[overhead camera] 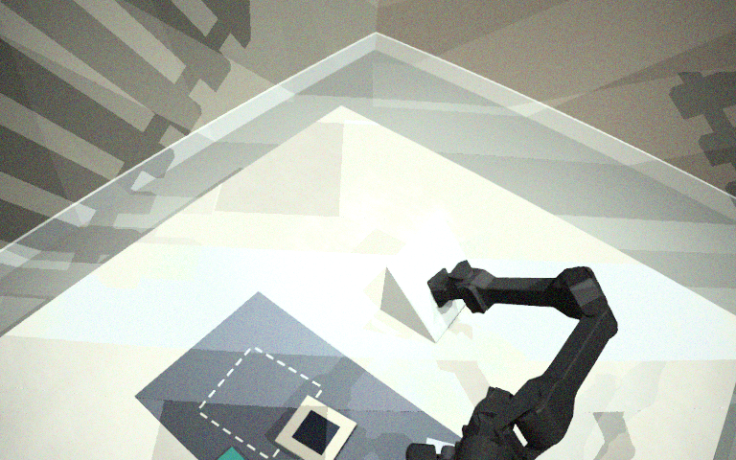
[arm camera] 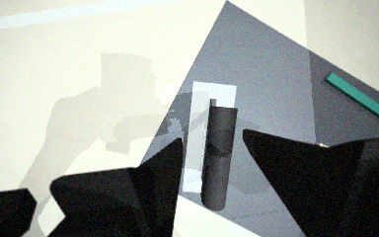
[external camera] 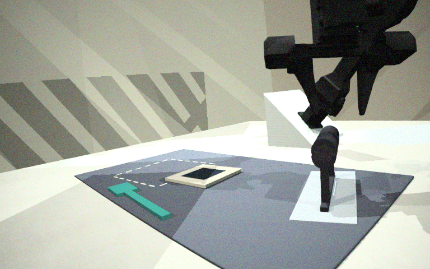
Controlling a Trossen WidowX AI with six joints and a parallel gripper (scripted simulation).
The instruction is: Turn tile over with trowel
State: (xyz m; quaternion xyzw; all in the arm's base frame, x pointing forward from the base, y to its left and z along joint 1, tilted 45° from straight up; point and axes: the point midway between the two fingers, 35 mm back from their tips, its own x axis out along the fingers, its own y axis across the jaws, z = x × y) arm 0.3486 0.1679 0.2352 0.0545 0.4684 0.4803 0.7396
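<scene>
Now: gripper tip 40 mm past the trowel, 40 mm to the left of it and 80 mm above it. Round my gripper tip: teal t-shaped flat piece 190 mm ahead, 270 mm to the right, 110 mm below; grey mat 50 mm ahead, 260 mm to the right, 130 mm below; tile 40 mm ahead, 270 mm to the right, 110 mm below.
</scene>
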